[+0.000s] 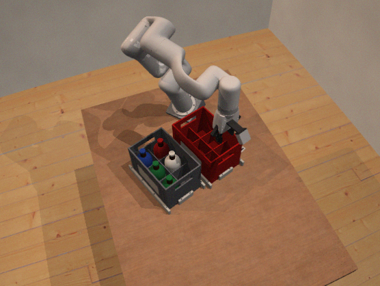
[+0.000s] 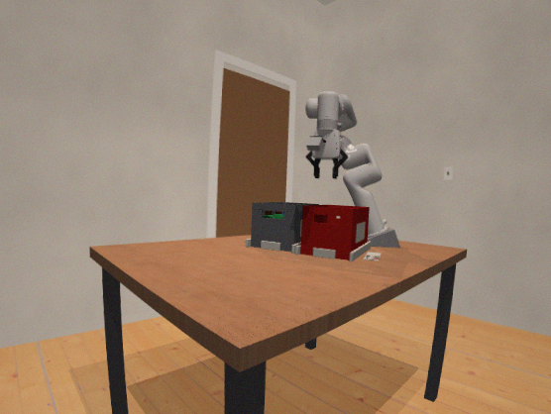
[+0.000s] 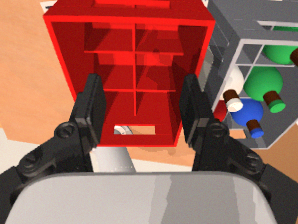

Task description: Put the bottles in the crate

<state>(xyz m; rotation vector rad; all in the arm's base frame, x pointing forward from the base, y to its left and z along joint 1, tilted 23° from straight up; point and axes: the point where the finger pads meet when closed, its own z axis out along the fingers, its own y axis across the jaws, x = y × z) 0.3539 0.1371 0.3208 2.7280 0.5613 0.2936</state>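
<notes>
Now: the red bottle 23 cm to the right of my hand, 20 cm below it and 16 cm behind it. From my hand the other things lie so: white bottle (21 cm to the right, 20 cm below, 8 cm behind); red crate (21 cm below, 12 cm behind, 3 cm to the right); grey crate (25 cm to the right, 21 cm below, 6 cm behind).
</notes>
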